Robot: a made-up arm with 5 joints.
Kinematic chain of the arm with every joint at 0, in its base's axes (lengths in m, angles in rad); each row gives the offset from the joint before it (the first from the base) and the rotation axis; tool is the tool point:
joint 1: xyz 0 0 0.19 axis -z
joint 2: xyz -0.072 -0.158 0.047 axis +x
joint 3: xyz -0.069 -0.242 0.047 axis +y
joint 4: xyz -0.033 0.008 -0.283 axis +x
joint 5: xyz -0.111 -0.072 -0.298 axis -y
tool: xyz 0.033 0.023 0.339
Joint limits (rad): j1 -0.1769..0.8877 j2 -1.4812..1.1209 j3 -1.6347..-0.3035 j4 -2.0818..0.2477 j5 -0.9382..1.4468
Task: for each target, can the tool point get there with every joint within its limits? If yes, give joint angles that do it. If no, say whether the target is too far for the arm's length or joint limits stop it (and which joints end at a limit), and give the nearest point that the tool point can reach.
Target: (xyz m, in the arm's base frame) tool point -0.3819 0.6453 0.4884
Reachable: no: joint limits stop it (at a limit: joint 1, joint 2, joint 3, joint 4, joint 5) | nearest point -0.6721 0.1704 0.6205 | short by 0.572 m
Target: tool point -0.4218 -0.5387 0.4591
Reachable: yes | joints 0.7538 -1.2856 -1.3576 -1.0386 1.1105
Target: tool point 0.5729 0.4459 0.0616
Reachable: no: joint limits stop it (at a limit: joint 1, joint 2, joint 3, joint 4, joint 5) | nearest point 0.3761 0.1685 -0.1393 | short by 0.395 m
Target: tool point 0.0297 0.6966 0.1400
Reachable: no: joint limits stop it (at a limit: joint 1, joint 2, joint 3, joint 4, joint 5) | nearest point -0.0709 0.5130 -0.2209 | short by 0.417 m
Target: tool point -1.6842 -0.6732 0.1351
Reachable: no: too far | nearest point -0.8658 -0.3461 0.1901 | short by 0.883 m
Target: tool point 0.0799 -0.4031 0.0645
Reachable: yes | joints 0.1715 0.7382 -1.3947 0.0194 -0.4328
